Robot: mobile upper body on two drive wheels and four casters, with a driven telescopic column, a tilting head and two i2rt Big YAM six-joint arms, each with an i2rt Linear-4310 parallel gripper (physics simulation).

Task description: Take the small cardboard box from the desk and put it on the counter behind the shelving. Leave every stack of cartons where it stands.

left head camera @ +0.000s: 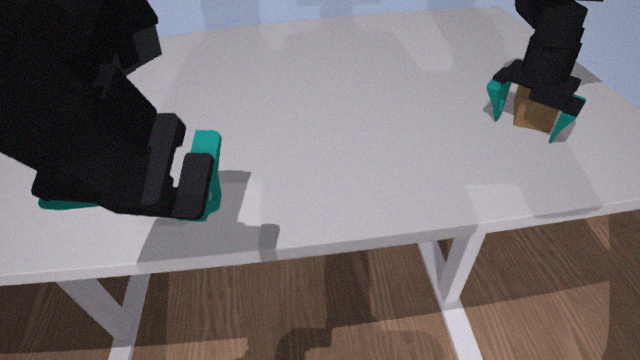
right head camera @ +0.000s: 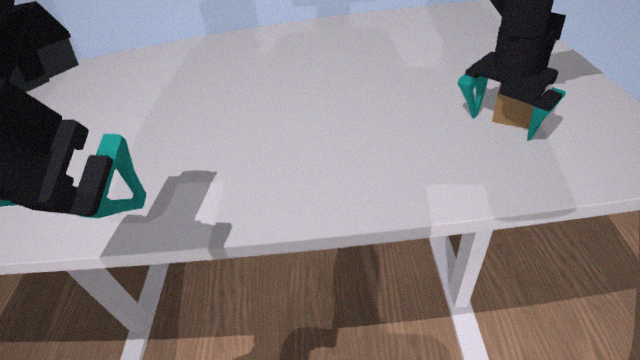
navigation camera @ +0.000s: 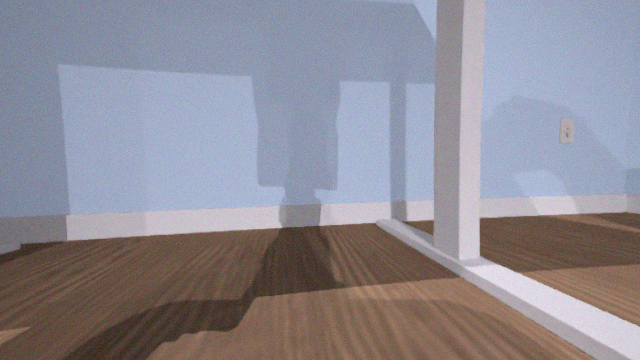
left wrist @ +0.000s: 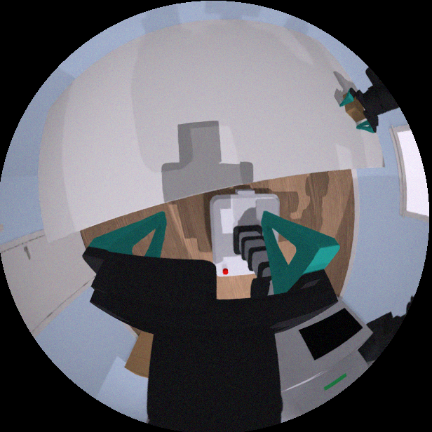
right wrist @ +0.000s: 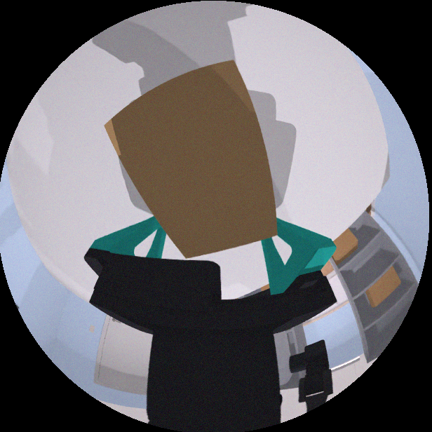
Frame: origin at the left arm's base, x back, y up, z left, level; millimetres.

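Seen in the pictures: left gripper, fingertip midpoint: (left head camera: 169, 199) (right head camera: 104, 197); right gripper, fingertip midpoint: (left head camera: 522, 130) (right head camera: 501, 127).
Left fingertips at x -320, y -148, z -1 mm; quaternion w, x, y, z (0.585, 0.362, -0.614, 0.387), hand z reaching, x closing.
Offsets run from my left fingertips to a thing's top centre. "spot": to the spot under its first point. Level surfaces: height alone.
The small brown cardboard box {dx -327, dy -77, dz -479 mm} (left head camera: 539, 112) (right head camera: 512, 111) (left wrist: 354, 111) (right wrist: 195, 160) is on the white desk {dy -127 mm} (left head camera: 350, 150) (right head camera: 320, 150) (left wrist: 275, 100) (right wrist: 325, 75), toward the right in the head views. My right gripper (left head camera: 523, 131) (right head camera: 501, 128) (right wrist: 212, 217) is open over the box, with its teal fingers spread on either side of the box's near end. The gripper's black body hides part of the box in the head views. My left gripper (left head camera: 132, 207) (right head camera: 67, 205) (left wrist: 213, 216) is open and empty, above the desk's front edge at the left of the head views.
In the right wrist view, grey shelving (right wrist: 356, 300) holds cartons, one (right wrist: 385, 287) on a middle shelf. A brown carton (left wrist: 140, 355) shows low in the left wrist view. A white desk leg {spot: dx -473, dy -839, dz -514 mm} (left head camera: 455, 270) (navigation camera: 457, 125) stands on the wooden floor {dy -1077 mm} (left head camera: 390, 300) (navigation camera: 400, 320).
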